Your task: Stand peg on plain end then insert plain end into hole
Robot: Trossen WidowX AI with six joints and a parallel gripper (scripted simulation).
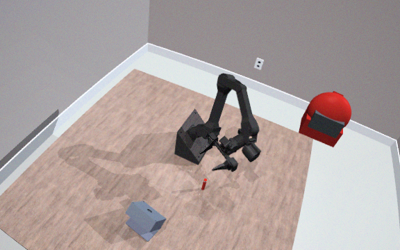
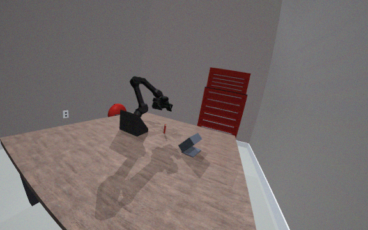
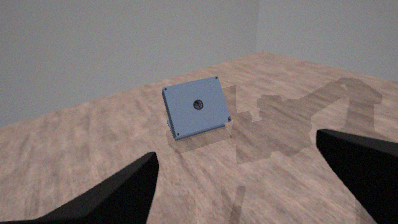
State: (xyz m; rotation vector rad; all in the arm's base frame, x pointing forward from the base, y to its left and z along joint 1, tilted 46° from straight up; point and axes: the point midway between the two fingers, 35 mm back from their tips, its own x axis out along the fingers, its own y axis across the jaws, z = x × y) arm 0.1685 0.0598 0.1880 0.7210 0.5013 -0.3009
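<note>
The red peg is 10 mm behind my gripper tip, 20 mm to the left of it and 150 mm below it. Also, from my gripper tip: sloped panel 290 mm ahead, 100 mm to the right, 150 mm below.
</note>
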